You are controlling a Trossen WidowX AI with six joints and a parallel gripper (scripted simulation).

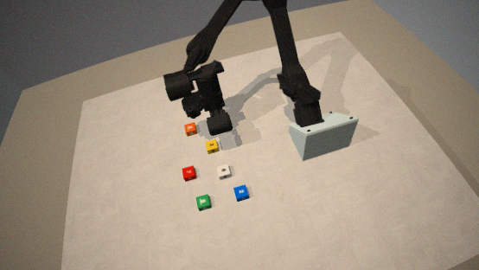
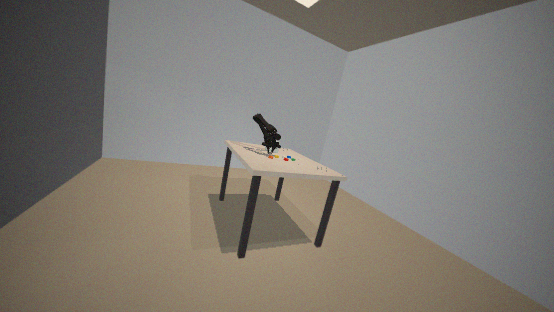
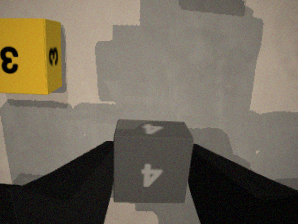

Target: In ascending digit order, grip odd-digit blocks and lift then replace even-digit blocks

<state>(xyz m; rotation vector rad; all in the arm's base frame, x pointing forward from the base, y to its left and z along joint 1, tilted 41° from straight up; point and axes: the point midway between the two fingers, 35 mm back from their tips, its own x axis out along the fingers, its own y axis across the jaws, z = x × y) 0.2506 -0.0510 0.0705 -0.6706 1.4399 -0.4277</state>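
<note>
The orange block is 90 mm ahead of my gripper tip, 10 mm to the right of it and 10 mm below it. From my gripper tip the other things lie so: grey block (right at my gripper tip); then white block (10 mm ahead, 160 mm to the left, 10 mm below); then yellow block (30 mm ahead, 70 mm to the left, 10 mm below).
</note>
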